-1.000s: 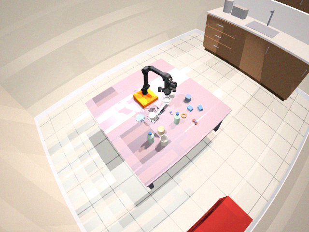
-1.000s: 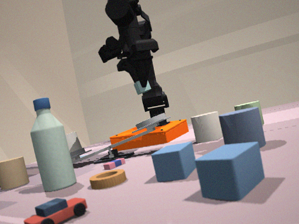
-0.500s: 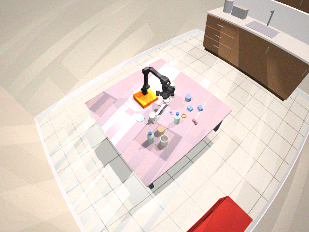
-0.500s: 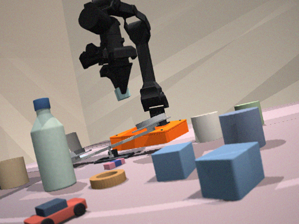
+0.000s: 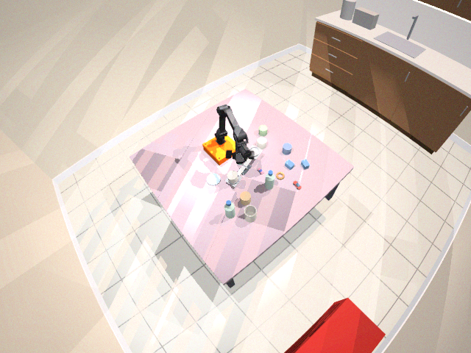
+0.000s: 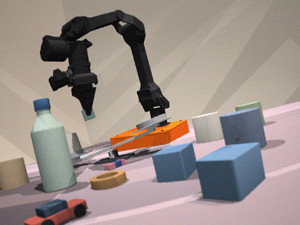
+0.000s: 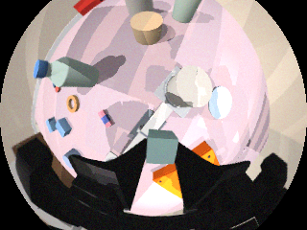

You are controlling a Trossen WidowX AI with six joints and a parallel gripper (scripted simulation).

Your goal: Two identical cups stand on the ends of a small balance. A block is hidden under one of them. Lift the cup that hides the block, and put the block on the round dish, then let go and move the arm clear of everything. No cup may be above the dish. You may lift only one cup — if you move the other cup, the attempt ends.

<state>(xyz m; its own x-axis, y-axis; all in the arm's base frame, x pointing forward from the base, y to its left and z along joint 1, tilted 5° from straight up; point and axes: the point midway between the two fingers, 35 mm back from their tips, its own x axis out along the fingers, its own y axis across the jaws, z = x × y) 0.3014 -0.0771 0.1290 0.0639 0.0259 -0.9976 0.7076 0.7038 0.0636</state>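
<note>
My gripper tip is now 180 mm to the left of the round pale blue dish, 130 mm above it and 100 mm past it. From my gripper tip the other things lie so: tan cylinder: 170 mm ahead, 130 mm to the right, 100 mm below; then whitish cup: 100 mm to the right, 70 mm below, 20 mm ahead; then pale teal block: right at my gripper tip.
</note>
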